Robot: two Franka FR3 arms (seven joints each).
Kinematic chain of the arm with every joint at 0, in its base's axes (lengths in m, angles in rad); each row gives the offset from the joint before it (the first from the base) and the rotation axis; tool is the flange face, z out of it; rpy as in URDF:
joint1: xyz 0 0 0.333 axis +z
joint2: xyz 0 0 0 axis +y
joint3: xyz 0 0 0.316 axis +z
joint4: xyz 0.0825 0 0 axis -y
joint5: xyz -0.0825 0 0.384 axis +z
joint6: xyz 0 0 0 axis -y
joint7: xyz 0.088 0 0 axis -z
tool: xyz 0 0 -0.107 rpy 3.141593 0 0
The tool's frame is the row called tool.
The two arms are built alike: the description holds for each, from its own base.
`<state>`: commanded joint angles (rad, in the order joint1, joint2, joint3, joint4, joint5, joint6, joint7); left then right.
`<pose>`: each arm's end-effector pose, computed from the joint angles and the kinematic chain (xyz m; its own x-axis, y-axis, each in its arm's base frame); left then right.
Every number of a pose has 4 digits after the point.
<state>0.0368 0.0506 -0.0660 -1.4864 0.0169 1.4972 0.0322 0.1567 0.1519 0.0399 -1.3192 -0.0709 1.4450 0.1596</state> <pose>0.5629 -0.0135 0.6295 0.9974 -0.0601 -0.0401 -0.0607 -0.9981 -0.0123 0.5791 0.1047 0.6442 0.9995 0.0281 -0.0151 0.0291 -0.9973 0.0677</pose>
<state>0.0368 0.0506 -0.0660 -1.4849 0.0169 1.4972 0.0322 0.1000 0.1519 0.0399 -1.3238 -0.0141 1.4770 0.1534</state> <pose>0.5629 -0.0135 0.6302 0.9974 -0.0601 -0.0386 -0.0607 -0.9981 -0.0123 0.5866 0.0788 0.6446 0.9999 -0.0153 0.0026 -0.0153 -0.9999 0.0077</pose>
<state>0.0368 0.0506 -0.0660 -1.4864 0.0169 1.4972 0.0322 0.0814 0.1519 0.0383 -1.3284 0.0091 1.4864 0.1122</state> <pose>0.5629 -0.0135 0.6295 0.9974 -0.0601 -0.0401 -0.0607 -0.9981 -0.0123 0.5888 0.0698 0.6434 1.0000 0.0078 0.0045 0.0079 -0.9998 -0.0155</pose>
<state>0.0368 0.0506 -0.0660 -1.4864 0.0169 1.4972 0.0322 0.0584 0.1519 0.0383 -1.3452 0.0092 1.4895 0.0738</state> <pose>0.5629 -0.0135 0.6295 0.9974 -0.0601 -0.0401 -0.0607 -0.9981 -0.0123 0.5907 0.0563 0.6358 0.9997 0.0233 -0.0086 0.0231 -0.9996 -0.0144</pose>
